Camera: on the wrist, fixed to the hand. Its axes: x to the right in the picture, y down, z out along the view.
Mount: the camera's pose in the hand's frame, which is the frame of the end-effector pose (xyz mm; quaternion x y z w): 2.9 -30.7 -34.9 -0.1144 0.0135 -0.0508 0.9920
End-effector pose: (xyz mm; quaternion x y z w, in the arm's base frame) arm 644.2 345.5 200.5 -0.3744 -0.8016 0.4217 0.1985
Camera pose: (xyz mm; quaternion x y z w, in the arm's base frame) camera 651.2 355.0 245.6 -0.3591 -0.8598 0.3115 0.1863
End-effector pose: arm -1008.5 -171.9 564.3 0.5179 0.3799 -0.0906 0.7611
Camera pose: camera -1039.7 -155.0 534.2 0.4086 0.4238 -0.0781 0.8046
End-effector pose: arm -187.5 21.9 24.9 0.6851 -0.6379 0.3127 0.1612
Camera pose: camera -165.4 45.4 58.5 0.6894 -0.6316 0.2383 0.2628
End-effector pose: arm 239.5 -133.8 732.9 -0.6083 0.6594 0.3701 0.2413
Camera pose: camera 273.8 -162.5 746.0 -0.6695 0.5842 0.4221 0.1797
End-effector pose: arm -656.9 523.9 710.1 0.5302 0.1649 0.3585 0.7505
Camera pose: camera -665.7 544.1 669.0 0.4269 0.1596 0.3435 0.8211
